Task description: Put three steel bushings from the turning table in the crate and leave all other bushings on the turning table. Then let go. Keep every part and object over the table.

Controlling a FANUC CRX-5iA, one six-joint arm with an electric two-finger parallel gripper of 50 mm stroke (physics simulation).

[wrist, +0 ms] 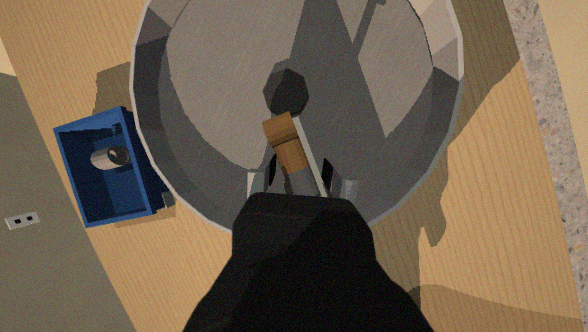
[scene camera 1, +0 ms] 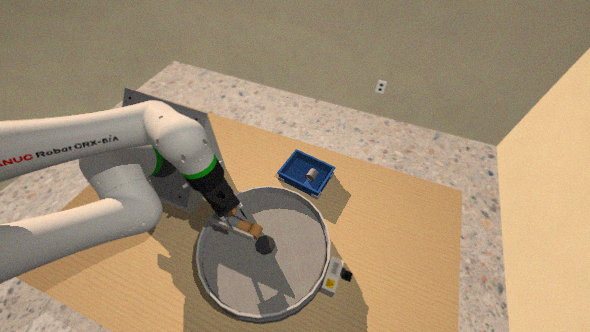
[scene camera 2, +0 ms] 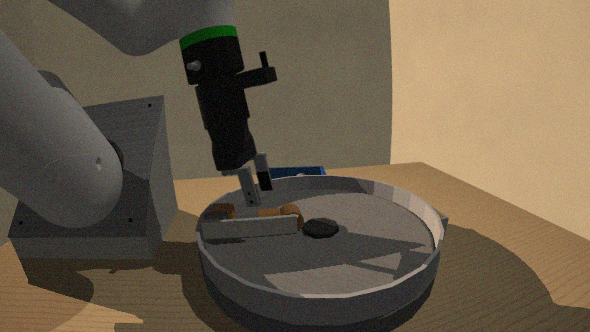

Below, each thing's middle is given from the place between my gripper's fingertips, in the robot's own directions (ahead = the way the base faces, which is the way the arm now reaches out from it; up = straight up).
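My hand's 90 mm above the blue crate [scene camera 1: 293, 172], and it's also 100 mm short of the crate and 330 mm to the right of it.
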